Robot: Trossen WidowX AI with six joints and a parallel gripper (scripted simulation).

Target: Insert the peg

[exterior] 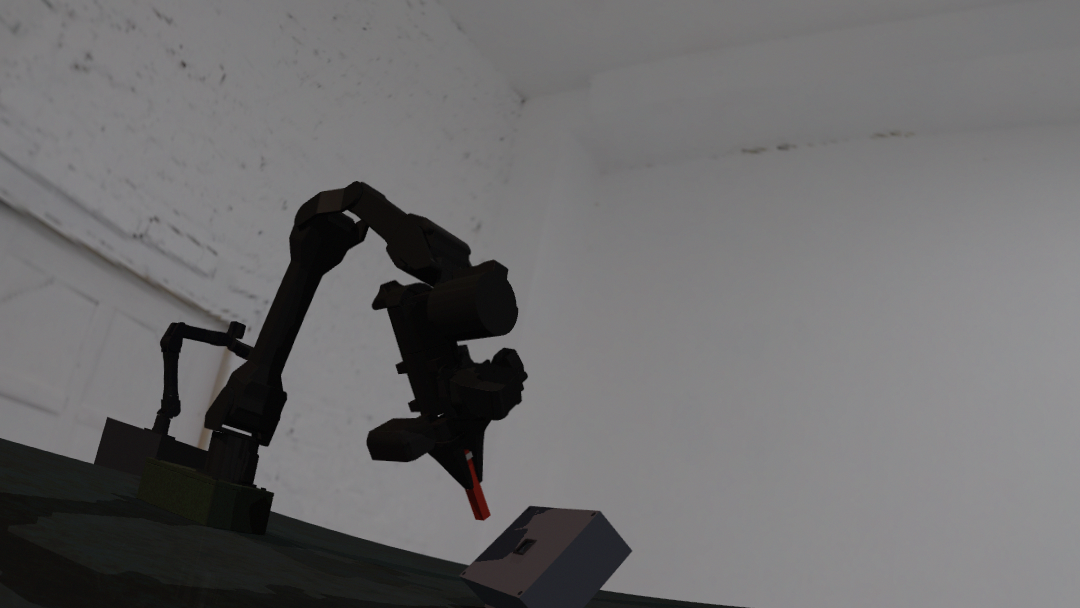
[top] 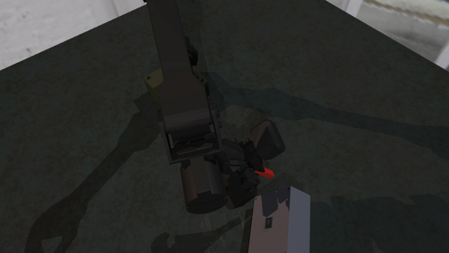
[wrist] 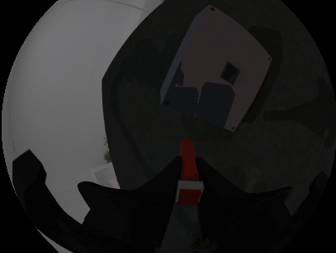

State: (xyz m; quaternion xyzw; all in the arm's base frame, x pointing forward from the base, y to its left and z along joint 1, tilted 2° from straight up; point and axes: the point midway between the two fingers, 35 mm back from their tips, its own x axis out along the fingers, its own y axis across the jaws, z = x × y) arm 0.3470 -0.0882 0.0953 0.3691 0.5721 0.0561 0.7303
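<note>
My gripper tip is now 90 mm short of the sloped panel, 70 mm above it and 30 mm to the left of it. Also, from my gripper tip: red peg (10 mm to the right, 10 mm behind, 10 mm above).
</note>
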